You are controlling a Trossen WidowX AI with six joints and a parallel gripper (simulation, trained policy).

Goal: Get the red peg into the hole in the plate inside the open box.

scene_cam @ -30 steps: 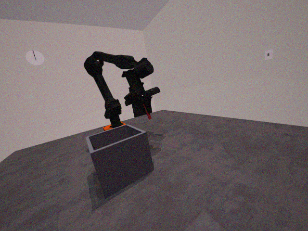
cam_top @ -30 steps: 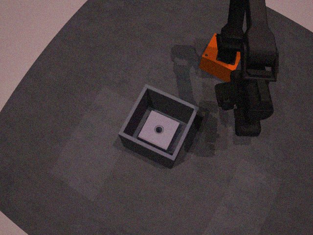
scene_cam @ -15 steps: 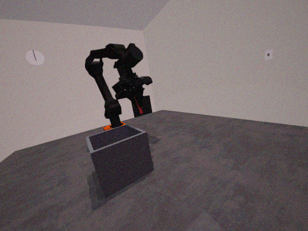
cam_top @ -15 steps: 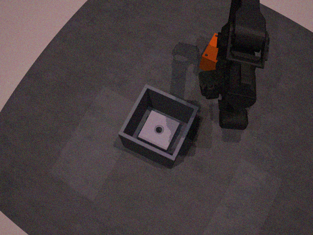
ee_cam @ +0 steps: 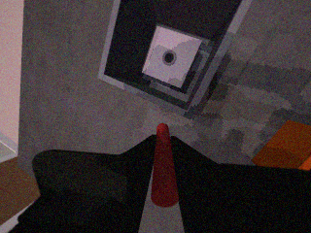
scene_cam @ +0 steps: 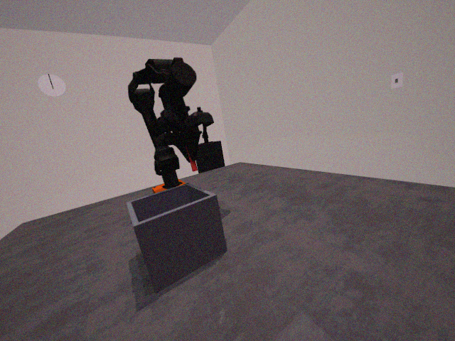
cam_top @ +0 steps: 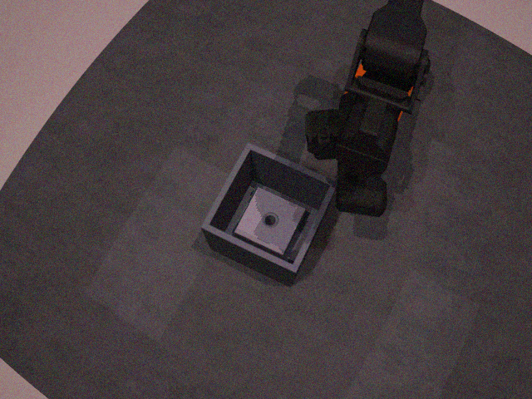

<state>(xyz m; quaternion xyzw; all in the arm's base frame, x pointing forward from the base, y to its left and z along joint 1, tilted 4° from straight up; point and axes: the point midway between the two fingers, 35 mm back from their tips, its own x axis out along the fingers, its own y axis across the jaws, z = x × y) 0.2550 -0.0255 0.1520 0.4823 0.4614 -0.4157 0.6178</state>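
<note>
My gripper tip is 40 mm short of the pale plate, 100 mm to the left of it and 150 mm above it. The rest, counted from my gripper tip: red peg 10 mm above.
</note>
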